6 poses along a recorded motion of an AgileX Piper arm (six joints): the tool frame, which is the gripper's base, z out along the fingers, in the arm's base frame.
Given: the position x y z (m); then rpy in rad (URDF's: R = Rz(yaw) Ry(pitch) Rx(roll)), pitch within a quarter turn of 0, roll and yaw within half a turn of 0.
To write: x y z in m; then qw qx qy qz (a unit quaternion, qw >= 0). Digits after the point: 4 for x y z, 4 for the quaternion.
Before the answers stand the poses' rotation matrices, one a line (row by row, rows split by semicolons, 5 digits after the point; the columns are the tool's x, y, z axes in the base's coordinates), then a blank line. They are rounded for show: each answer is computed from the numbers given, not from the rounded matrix.
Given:
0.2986 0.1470 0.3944 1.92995 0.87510 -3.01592
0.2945 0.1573 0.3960 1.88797 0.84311 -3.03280
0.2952 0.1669 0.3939 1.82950 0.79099 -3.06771
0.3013 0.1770 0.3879 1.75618 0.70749 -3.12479
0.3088 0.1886 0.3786 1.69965 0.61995 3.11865
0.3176 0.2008 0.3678 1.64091 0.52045 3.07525
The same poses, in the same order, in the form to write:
-0.63587 -0.75702 0.15033; -0.08033 0.25864 0.96263; -0.76761 0.60003 -0.22527
-0.66121 -0.73914 0.12835; -0.07222 0.23301 0.96979; -0.74672 0.63197 -0.20745
-0.70122 -0.70440 0.11005; -0.05190 0.20439 0.97751; -0.71105 0.67974 -0.17988
-0.75989 -0.64180 0.10327; -0.01277 0.17356 0.98474; -0.64993 0.74697 -0.14009
-0.81369 -0.57308 0.09739; 0.01867 0.14168 0.98974; -0.58099 0.80716 -0.10459
-0.86569 -0.49031 0.10089; 0.05752 0.10279 0.99304; -0.49727 0.86546 -0.06078

0.2986 0.1470 0.3944 0.3152 -0.2876 0.7280 0.5366
0.2945 0.1573 0.3960 0.3018 -0.2798 0.7249 0.5524
0.2952 0.1669 0.3939 0.2843 -0.2619 0.7221 0.5738
0.3013 0.1770 0.3879 0.2615 -0.2273 0.7200 0.6013
0.3088 0.1886 0.3786 0.2363 -0.1931 0.7176 0.6260
0.3176 0.2008 0.3678 0.2100 -0.1519 0.7123 0.6523

